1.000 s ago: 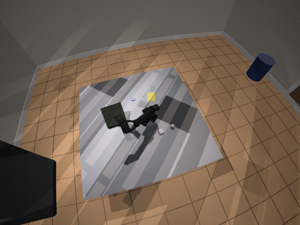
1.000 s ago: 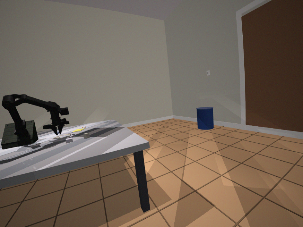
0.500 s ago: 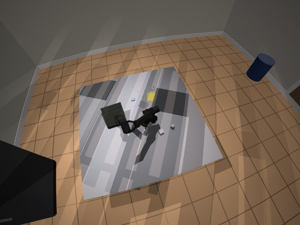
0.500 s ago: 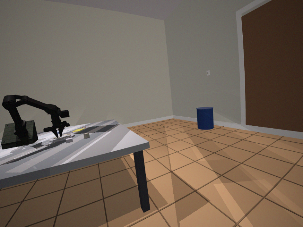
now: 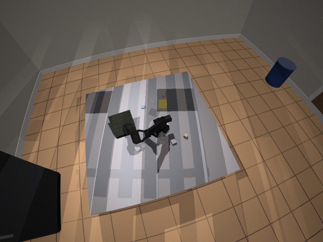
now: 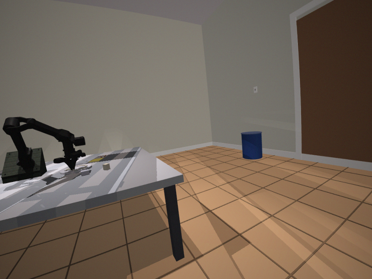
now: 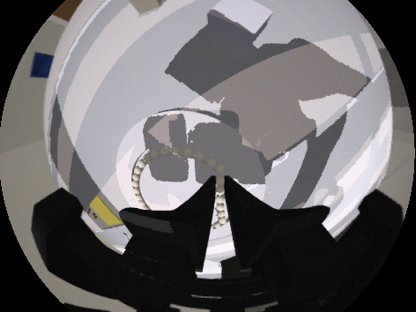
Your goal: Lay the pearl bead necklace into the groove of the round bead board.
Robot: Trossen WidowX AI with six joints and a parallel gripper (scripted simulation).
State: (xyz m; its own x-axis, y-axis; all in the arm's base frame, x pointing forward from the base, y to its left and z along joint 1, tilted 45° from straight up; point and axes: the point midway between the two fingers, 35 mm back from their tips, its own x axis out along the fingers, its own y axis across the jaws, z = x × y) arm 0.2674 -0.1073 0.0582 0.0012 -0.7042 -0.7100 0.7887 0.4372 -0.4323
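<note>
The round bead board is 60 mm to the left of my gripper tip, 10 mm below it and 10 mm ahead of it. From my gripper tip the other things lie so: grey card 230 mm to the left, 20 mm ahead, 10 mm below; beige cube 210 mm ahead, 130 mm to the right; white block 140 mm to the right, 80 mm ahead.
</note>
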